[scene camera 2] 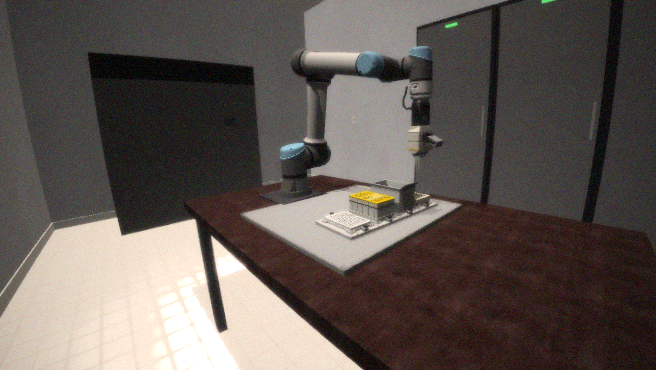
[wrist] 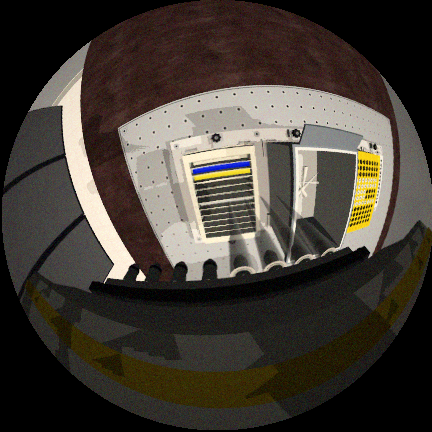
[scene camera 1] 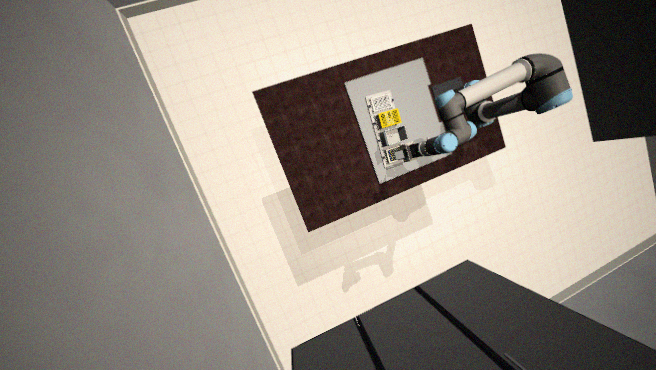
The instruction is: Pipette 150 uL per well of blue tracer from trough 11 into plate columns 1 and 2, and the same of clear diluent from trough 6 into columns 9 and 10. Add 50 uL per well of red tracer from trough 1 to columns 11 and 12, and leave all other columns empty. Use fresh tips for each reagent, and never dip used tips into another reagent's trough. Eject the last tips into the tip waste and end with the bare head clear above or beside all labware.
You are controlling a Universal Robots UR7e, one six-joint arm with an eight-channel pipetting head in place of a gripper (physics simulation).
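Note:
The pipetting head [scene camera 1: 412, 151] [scene camera 2: 417, 153] [wrist: 225, 272] is upright by the trough reservoir [scene camera 1: 387, 159] [wrist: 220, 151]. Long clear tips [scene camera 2: 416, 169] [wrist: 272, 250] are on the right-hand channels in the wrist view; the left-hand nozzles are bare. Tip ends and any liquid in them cannot be made out. The reservoir has a blue trough [wrist: 221, 167] beside a yellow strip [wrist: 222, 174]; its other slots look dark or clear, and no red shows. The yellow tip rack [scene camera 1: 389, 118] [scene camera 2: 371, 197] [wrist: 366, 192] is partly emptied. The white plate [scene camera 1: 382, 102] [scene camera 2: 347, 220] stands beyond it; well contents cannot be told.
The grey tip waste bin [scene camera 2: 406, 199] [wrist: 331, 137] stands between the reservoir and tip rack, with loose tips [wrist: 307, 182] inside. Its walls are taller than the neighbouring labware. The labware stands in a row on the grey perforated board [scene camera 1: 410, 82] [scene camera 2: 300, 225] [wrist: 150, 175].

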